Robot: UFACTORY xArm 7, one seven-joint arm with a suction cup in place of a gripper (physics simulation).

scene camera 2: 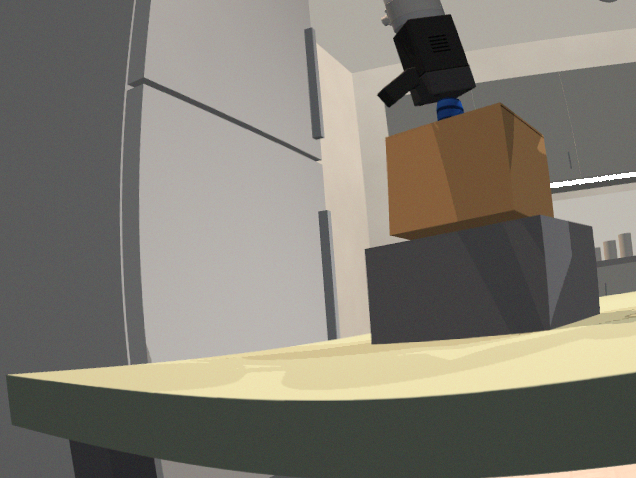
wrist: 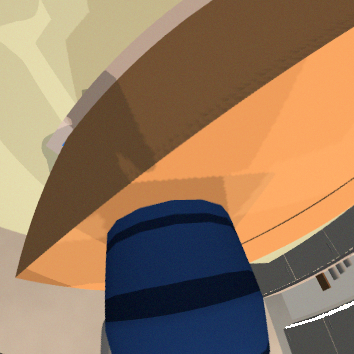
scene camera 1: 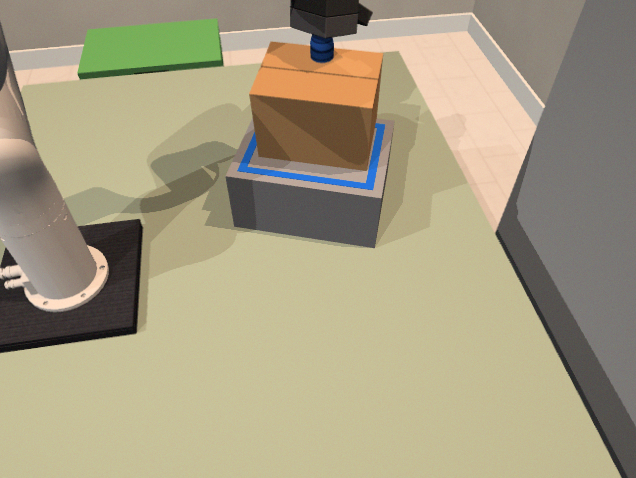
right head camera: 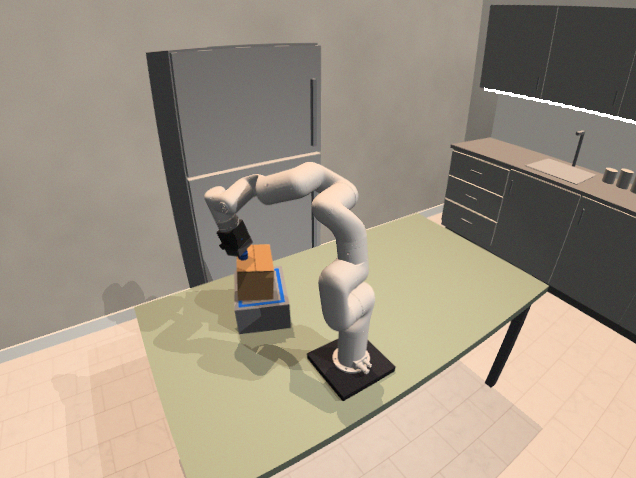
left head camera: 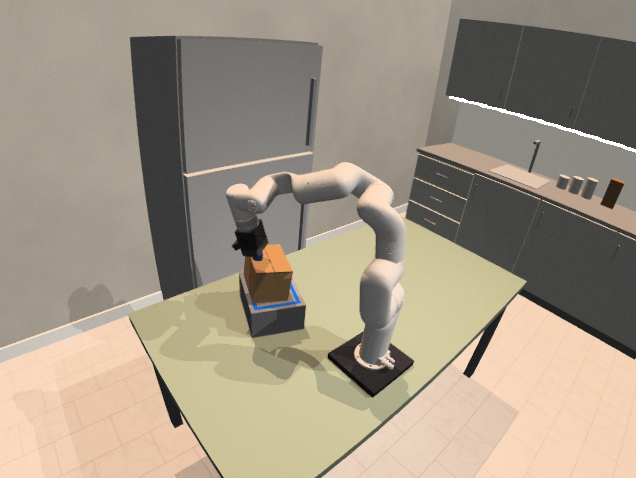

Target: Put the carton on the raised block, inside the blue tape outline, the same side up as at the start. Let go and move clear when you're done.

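Places are measured from the arm's base along level axes (x ahead, y left, z up), in centimetres.
Pixels of known places: hand at its tool point: [scene camera 2: 455,132] [wrist: 181,221] [scene camera 1: 321,62] [right head camera: 245,259] [left head camera: 259,259]; arm's base at its link origin: [scene camera 1: 68,278] [right head camera: 351,359] [left head camera: 371,356].
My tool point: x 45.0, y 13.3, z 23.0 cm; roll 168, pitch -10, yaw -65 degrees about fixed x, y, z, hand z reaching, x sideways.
For each thing: its top centre in the pictures, then the offset to it from my tool point. "spot": a spot on its surface instead. Level surfaces: height alone.
- orange-brown carton at its top centre: [wrist: 226,260] [scene camera 2: 464,129] [scene camera 1: 319,66] [left head camera: 266,256] [right head camera: 252,255] dx -1.1, dy -2.6, dz +1.0 cm
- grey raised block at its top centre: [scene camera 2: 487,236] [scene camera 1: 314,146] [left head camera: 270,287] [right head camera: 259,286] dx -2.1, dy -3.7, dz -13.2 cm
- blue tape outline at a spot on its surface: [scene camera 1: 308,178] [right head camera: 280,283] spot: dx -5.1, dy -11.1, dz -13.2 cm
- green table at its surface level: dz -25.3 cm
The orange-brown carton [left head camera: 272,285] [right head camera: 256,285] [scene camera 1: 313,133] [scene camera 2: 462,169] [wrist: 295,130] is over the grey raised block [left head camera: 277,319] [right head camera: 264,317] [scene camera 1: 308,210] [scene camera 2: 452,292], its seamed face up. Its visible lower edge lies within the blue tape outline [left head camera: 294,293] [right head camera: 280,287] [scene camera 1: 308,178]. In scene camera 2 a strip of its underside shows above the block's rim, so that side is slightly raised; contact at the far side is hidden. My blue suction cup [left head camera: 258,256] [right head camera: 243,254] [scene camera 1: 322,57] [scene camera 2: 449,115] [wrist: 172,207] is on the carton's top, off-centre, and holds it. The wrist leans.
The block stands on the green table [left head camera: 205,380] [right head camera: 215,390] [scene camera 1: 359,359], near the grey fridge [left head camera: 246,102] [right head camera: 246,113] [scene camera 2: 231,231]. The black base plate [left head camera: 372,382] [right head camera: 344,385] [scene camera 1: 118,308] carries the arm. A green surface [scene camera 1: 149,48] lies beyond the table.
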